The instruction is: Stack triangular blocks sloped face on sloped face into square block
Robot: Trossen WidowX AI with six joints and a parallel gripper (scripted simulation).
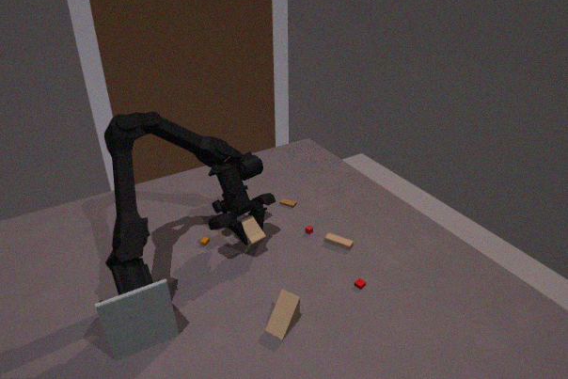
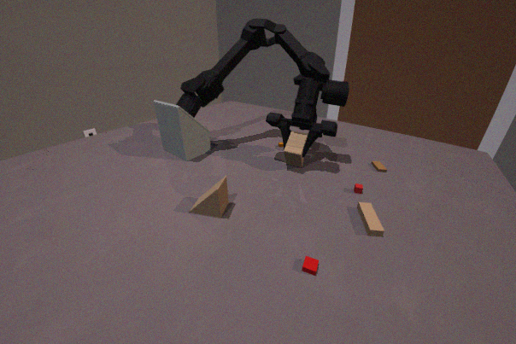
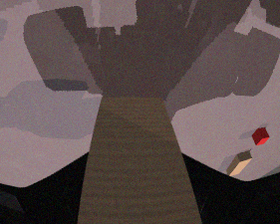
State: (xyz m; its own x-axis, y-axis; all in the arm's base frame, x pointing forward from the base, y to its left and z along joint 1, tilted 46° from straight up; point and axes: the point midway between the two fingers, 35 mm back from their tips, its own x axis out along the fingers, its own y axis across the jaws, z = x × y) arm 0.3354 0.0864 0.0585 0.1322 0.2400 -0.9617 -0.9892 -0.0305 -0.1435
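Now: gripper tip 9 cm past the small orange block, 12 cm to the right of it and 4 cm above it. Also, from my gripper tip: small tan tile (21 cm ahead, 14 cm to the left, 4 cm below); flat tan plank (21 cm ahead, 11 cm to the right, 3 cm below).
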